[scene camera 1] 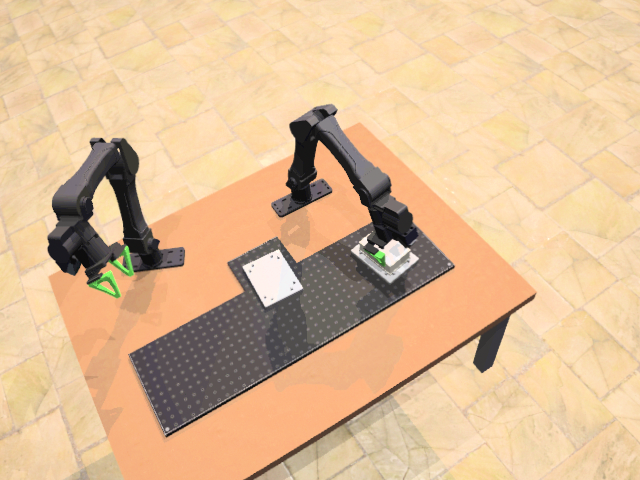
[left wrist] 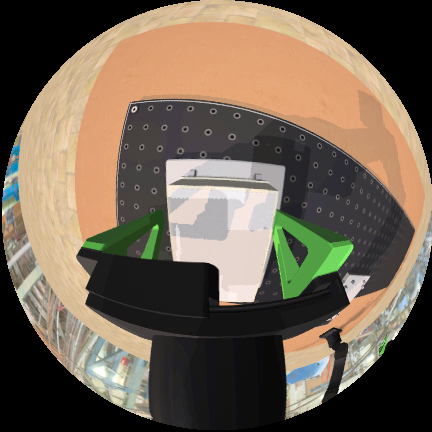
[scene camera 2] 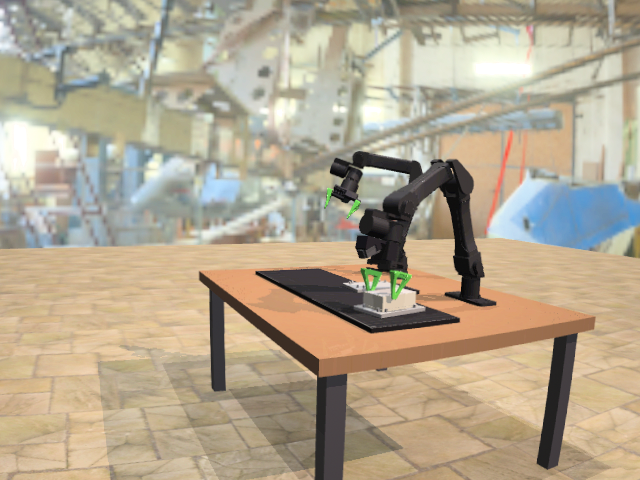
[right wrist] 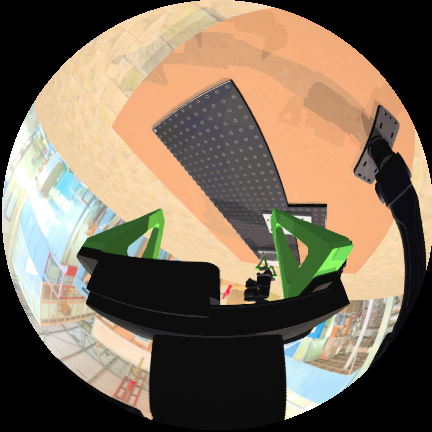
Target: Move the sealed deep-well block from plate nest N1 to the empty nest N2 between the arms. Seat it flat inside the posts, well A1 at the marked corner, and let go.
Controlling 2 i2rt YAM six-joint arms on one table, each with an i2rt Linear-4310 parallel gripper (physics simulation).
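Frame: origin at the left arm's base, x ahead, y left, z up, level; centimetres.
Seen in the pictures: left gripper, fingertip midpoint: (scene camera 1: 394, 254) (left wrist: 216, 214) (scene camera 2: 381, 297) (right wrist: 267, 260); right gripper, fingertip midpoint: (scene camera 1: 125, 286) (scene camera 2: 335, 213) (right wrist: 217, 214); left arm's base at its link origin: (scene camera 1: 302, 198) (scene camera 2: 469, 300); right arm's base at its link origin: (scene camera 1: 153, 261) (left wrist: 331, 332) (right wrist: 377, 146).
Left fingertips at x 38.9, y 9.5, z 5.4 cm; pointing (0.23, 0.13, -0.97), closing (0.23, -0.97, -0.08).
Note:
Pixels of each thing's middle, then the offset from my left fingertips to it. Level surfaces: height alone.
- white sealed deep-well block at the middle of its body: (left wrist: 220, 245) (scene camera 2: 390, 299) (scene camera 1: 384, 250) (right wrist: 273, 259) dx -3.5, dy -1.1, dz -0.8 cm
- plate nest N1 at the middle of its body: (left wrist: 221, 235) (scene camera 2: 389, 306) (scene camera 1: 384, 254) dx -3.5, dy -1.1, dz -3.0 cm
- black perforated board at its surface level: dz -4.1 cm
- empty nest N2 at the middle of its body: (left wrist: 339, 301) (scene camera 1: 272, 277) (scene camera 2: 371, 285) (right wrist: 287, 225) dx -14.9, dy -32.6, dz -3.0 cm
- orange table at its surface level: dz -5.4 cm
The white sealed deep-well block (scene camera 1: 400, 253) (scene camera 2: 388, 300) (left wrist: 221, 241) sits in plate nest N1 (scene camera 1: 393, 274) (left wrist: 225, 165) at the right end of the black perforated board (scene camera 1: 232, 350) (scene camera 2: 310, 289). My left gripper (scene camera 1: 383, 253) (scene camera 2: 383, 291) (left wrist: 216, 214) is open and lowered over the block, with one green finger on each side of it. The empty nest N2 (scene camera 1: 272, 278) (right wrist: 266, 219) is a flat white plate with small posts, between the arm bases. My right gripper (scene camera 1: 116, 273) (scene camera 2: 341, 201) (right wrist: 218, 209) is open and empty, held high over the table's far left corner.
The orange table (scene camera 1: 361, 371) carries both arm bases, the left arm's (scene camera 1: 302, 198) and the right arm's (scene camera 1: 160, 258). The board stretches long toward the front left. Table edges lie close to nest N1 on the right.

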